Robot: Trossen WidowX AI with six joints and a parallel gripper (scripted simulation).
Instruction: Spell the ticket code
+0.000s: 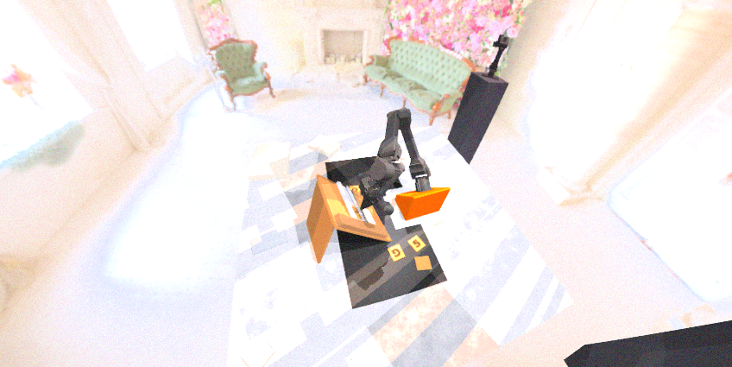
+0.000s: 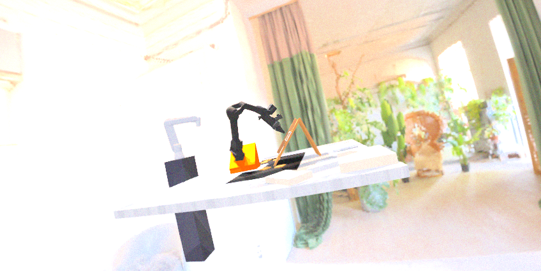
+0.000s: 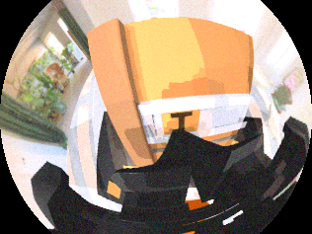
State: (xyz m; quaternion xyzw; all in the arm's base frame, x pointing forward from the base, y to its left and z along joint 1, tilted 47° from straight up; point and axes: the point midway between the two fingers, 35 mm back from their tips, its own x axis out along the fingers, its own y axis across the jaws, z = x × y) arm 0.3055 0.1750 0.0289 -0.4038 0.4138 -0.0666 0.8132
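Now: the tile marked g 19 cm below my gripper tip, 13 cm behind it and 12 cm to the left of it. Round my gripper tip: black mat (19 cm below, 13 cm behind, 10 cm to the right); then tile marked 5 (23 cm behind, 19 cm below, 10 cm to the left); then ticket (11 cm below, 4 cm to the right, 4 cm behind).
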